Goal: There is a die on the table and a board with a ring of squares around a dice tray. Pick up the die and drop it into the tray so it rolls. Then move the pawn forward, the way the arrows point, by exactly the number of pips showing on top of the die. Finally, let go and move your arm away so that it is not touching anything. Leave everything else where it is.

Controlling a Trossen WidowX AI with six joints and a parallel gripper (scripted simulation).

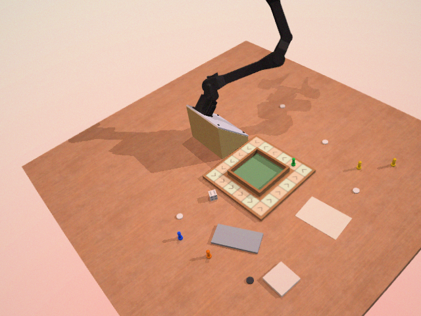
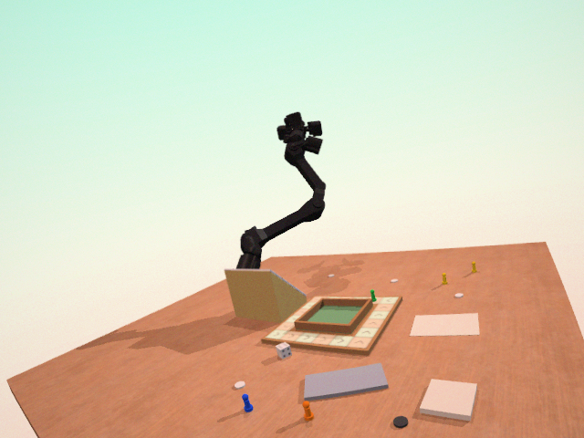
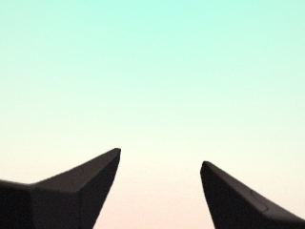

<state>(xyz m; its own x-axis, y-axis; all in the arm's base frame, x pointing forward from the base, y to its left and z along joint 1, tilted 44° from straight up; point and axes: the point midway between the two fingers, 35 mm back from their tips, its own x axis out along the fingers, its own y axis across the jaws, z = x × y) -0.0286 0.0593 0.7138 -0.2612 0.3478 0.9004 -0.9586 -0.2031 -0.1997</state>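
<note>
Right now the white die is 22 cm ahead of my gripper tip, 77 cm to the right of it and 61 cm below it. Round my gripper tip: green dice tray 28 cm ahead, 60 cm to the right, 61 cm below; then grey slab 39 cm ahead, 85 cm to the right, 62 cm below; then green pawn 35 cm ahead, 49 cm to the right, 59 cm below.
</note>
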